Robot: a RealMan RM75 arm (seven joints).
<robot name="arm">
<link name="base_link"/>
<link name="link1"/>
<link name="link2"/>
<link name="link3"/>
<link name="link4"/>
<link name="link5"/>
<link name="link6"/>
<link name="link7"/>
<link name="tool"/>
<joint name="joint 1" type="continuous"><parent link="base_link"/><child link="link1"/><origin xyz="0 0 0.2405" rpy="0 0 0"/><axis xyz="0 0 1"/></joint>
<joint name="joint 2" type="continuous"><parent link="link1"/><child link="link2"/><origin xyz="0 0 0" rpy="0 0 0"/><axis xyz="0 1 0"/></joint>
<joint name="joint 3" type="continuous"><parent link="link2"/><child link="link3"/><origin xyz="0 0 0.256" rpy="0 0 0"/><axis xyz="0 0 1"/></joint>
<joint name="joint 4" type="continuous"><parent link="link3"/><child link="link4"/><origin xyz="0 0 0" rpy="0 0 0"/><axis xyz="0 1 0"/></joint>
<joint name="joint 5" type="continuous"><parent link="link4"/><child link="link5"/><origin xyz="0 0 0.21" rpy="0 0 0"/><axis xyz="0 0 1"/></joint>
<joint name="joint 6" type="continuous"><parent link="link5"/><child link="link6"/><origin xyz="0 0 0" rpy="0 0 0"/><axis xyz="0 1 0"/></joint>
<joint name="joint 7" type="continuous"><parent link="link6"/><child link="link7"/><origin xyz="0 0 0.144" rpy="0 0 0"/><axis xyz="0 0 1"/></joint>
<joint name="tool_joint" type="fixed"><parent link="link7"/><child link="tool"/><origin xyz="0 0 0" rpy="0 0 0"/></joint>
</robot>
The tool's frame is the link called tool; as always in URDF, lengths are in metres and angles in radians. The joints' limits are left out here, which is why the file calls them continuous.
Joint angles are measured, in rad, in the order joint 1, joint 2, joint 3, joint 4, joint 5, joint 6, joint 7. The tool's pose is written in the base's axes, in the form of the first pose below.
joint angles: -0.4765, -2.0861, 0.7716, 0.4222, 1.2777, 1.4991, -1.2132
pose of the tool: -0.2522, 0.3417, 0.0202, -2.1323, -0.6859, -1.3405
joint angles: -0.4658, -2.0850, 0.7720, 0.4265, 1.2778, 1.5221, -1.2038
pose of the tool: -0.2531, 0.3373, 0.0218, -2.1379, -0.6645, -1.3489
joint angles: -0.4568, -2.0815, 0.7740, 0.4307, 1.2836, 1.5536, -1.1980
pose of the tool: -0.2531, 0.3324, 0.0236, -2.1560, -0.6390, -1.3610
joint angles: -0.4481, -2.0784, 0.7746, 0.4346, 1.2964, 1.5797, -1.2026
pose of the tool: -0.2537, 0.3275, 0.0243, -2.1771, -0.6308, -1.3695
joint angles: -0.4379, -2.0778, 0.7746, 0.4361, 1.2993, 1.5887, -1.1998
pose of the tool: -0.2561, 0.3241, 0.0246, -2.1784, -0.6300, -1.3680
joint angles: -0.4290, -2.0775, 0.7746, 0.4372, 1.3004, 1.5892, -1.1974
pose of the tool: -0.2589, 0.3218, 0.0248, -2.1748, -0.6344, -1.3613
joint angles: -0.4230, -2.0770, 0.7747, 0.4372, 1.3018, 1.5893, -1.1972
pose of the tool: -0.2609, 0.3202, 0.0248, -2.1729, -0.6400, -1.3567
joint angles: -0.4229, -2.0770, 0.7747, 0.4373, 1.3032, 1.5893, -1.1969
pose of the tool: -0.2610, 0.3201, 0.0246, -2.1743, -0.6399, -1.3555
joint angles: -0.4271, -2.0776, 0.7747, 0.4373, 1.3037, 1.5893, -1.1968
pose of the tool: -0.2595, 0.3211, 0.0243, -2.1772, -0.6360, -1.3579
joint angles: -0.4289, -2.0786, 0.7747, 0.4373, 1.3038, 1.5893, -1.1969
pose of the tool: -0.2587, 0.3215, 0.0239, -2.1783, -0.6350, -1.3598
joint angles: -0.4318, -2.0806, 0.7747, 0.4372, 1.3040, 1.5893, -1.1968
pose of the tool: -0.2574, 0.3220, 0.0232, -2.1798, -0.6335, -1.3632
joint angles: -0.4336, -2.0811, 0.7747, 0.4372, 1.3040, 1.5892, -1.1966
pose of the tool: -0.2568, 0.3224, 0.0230, -2.1808, -0.6319, -1.3645
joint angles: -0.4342, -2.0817, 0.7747, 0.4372, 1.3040, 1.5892, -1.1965
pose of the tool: -0.2565, 0.3225, 0.0228, -2.1811, -0.6315, -1.3654
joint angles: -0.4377, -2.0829, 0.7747, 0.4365, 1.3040, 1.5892, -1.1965
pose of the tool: -0.2552, 0.3233, 0.0222, -2.1828, -0.6297, -1.3686
